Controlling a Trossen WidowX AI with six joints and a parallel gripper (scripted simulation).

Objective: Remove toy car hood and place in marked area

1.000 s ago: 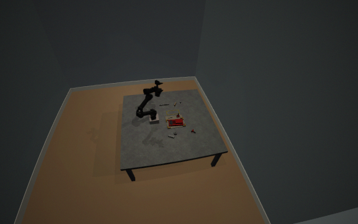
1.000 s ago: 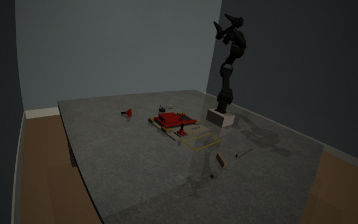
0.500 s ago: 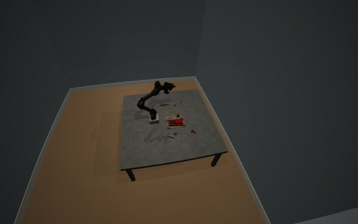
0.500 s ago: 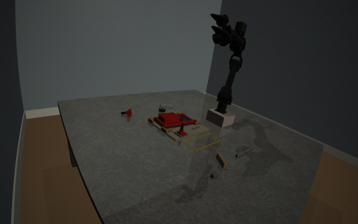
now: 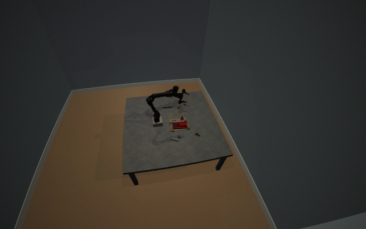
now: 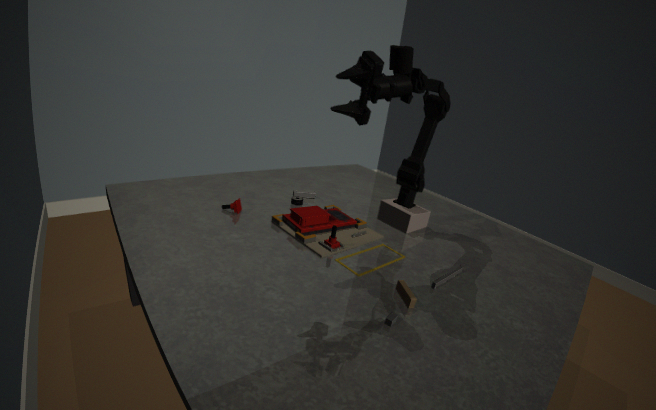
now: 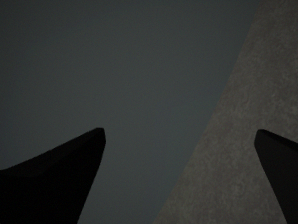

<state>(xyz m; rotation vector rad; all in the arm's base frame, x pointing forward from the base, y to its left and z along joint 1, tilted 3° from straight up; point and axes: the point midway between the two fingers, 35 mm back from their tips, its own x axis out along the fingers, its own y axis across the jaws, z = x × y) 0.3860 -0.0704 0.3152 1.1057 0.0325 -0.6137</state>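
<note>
The hood lies 90 mm behind my gripper tip, 80 mm to the right of it and 350 mm below it. Round my gripper tip: tan block: 20 mm ahead, 290 mm to the left, 380 mm below; then thin dark rod: 140 mm behind, 340 mm to the left, 380 mm below.
</note>
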